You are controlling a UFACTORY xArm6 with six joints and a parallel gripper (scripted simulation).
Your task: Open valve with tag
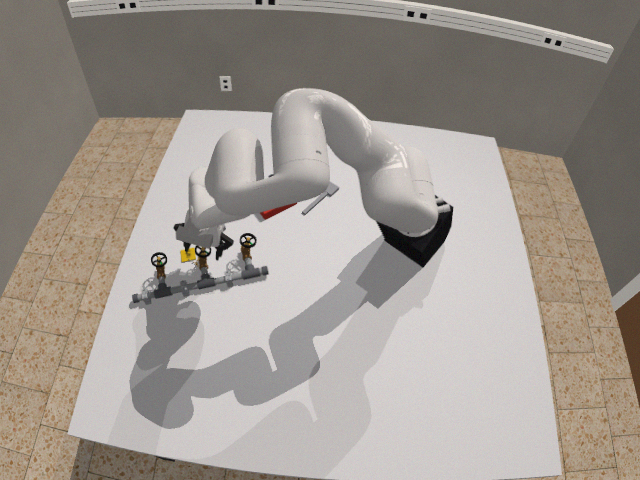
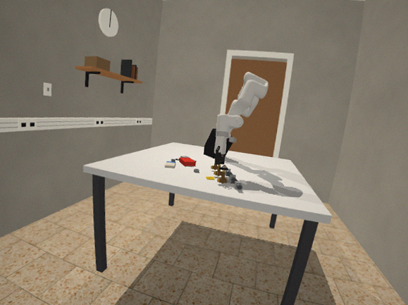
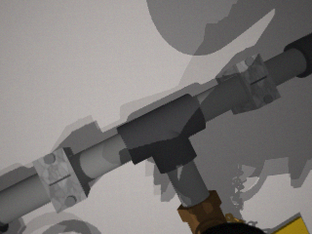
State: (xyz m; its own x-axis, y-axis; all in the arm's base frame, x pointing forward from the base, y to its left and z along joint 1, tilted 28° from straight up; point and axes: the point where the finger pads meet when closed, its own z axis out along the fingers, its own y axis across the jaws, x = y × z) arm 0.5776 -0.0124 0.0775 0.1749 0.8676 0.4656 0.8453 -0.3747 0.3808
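Right now my hand is 60 mm short of the yellow tag, 30 mm to the left of it and 80 mm above it. The rest, counted from my hand: red box: 200 mm behind, 230 mm to the right, 70 mm below; then grey nut: 30 mm behind, 140 mm to the right, 80 mm below; then blue block: 80 mm behind, 320 mm to the right, 80 mm below.
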